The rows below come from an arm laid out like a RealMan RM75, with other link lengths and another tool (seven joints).
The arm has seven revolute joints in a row. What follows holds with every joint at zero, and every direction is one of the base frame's.
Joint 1 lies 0.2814 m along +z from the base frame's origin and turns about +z.
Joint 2 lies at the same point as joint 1 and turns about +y.
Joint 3 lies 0.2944 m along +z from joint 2 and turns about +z.
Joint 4 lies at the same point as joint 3 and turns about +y.
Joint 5 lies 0.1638 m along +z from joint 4 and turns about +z.
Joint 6 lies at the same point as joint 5 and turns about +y.
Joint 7 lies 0.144 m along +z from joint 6 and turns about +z.
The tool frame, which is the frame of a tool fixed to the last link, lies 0.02 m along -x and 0.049 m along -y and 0.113 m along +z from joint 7; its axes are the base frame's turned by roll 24.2, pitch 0 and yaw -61.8 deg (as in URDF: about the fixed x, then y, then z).
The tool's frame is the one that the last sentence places.
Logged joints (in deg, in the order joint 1, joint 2, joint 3, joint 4, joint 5, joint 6, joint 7), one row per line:
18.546 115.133 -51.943 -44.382 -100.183 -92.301 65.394
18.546 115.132 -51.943 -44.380 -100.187 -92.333 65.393
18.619 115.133 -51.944 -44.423 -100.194 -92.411 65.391
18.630 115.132 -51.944 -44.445 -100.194 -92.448 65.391
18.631 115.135 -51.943 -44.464 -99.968 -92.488 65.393
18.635 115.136 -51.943 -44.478 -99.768 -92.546 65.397
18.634 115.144 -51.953 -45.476 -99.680 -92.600 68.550
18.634 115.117 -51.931 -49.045 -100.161 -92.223 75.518
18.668 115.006 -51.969 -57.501 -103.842 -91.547 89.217
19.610 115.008 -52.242 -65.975 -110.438 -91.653 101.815
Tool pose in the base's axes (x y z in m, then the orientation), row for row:
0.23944 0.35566 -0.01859 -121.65 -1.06 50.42
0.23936 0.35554 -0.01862 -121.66 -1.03 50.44
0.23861 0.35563 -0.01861 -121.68 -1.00 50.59
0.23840 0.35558 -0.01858 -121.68 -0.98 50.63
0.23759 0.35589 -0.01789 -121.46 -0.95 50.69
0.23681 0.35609 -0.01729 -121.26 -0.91 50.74
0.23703 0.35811 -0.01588 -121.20 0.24 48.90
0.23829 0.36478 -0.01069 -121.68 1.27 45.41
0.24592 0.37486 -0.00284 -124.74 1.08 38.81
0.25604 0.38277 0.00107 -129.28 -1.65 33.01
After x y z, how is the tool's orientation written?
As angles about the fixed x, y, z axes (roll, pitch, yaw), in degrees.
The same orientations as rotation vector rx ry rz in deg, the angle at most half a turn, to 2 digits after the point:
-111.91 -53.39 28.45
-111.93 -53.41 28.49
-111.90 -53.55 28.60
-111.90 -53.58 28.64
-111.69 -53.54 28.79
-111.51 -53.49 28.93
-112.61 -51.04 29.07
-114.63 -47.13 27.96
-119.41 -41.40 23.10
-124.49 -37.81 15.72

